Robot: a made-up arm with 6 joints. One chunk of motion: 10 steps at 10 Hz.
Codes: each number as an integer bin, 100 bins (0 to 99) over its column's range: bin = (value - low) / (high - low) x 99, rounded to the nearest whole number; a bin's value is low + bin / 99 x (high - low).
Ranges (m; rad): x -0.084..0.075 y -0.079..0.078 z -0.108..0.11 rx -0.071..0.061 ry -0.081..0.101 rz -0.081..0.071
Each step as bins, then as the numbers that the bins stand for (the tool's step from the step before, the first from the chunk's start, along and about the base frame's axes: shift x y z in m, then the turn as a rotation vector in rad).
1 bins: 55 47 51 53 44 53
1 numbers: 0.00433 -0.00446 0.00430 -0.00033 -0.00011 0.00037
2 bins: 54 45 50 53 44 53
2 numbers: 0.00273 -0.00764 0.00210 -0.00033 -0.00011 0.00037
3 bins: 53 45 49 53 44 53
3 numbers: 0.00112 -0.00764 -0.00010 -0.00033 -0.00011 0.00037
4 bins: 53 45 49 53 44 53
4 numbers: 0.00112 -0.00764 -0.00010 -0.00033 -0.00011 0.00037
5 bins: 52 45 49 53 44 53
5 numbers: -0.00048 -0.00764 -0.00010 -0.00033 -0.00011 0.00037
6 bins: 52 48 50 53 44 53
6 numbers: -0.00048 -0.00288 0.00210 -0.00033 -0.00011 0.00037
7 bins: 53 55 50 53 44 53
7 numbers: 0.00112 0.00822 0.00210 -0.00033 -0.00011 0.00037
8 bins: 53 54 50 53 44 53
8 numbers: 0.00112 0.00664 0.00210 -0.00033 -0.00011 0.00037
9 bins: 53 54 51 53 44 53
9 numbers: 0.00112 0.00664 0.00430 -0.00033 -0.00011 0.00037
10 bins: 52 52 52 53 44 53
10 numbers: -0.00048 0.00346 0.00651 -0.00033 -0.00011 0.00037
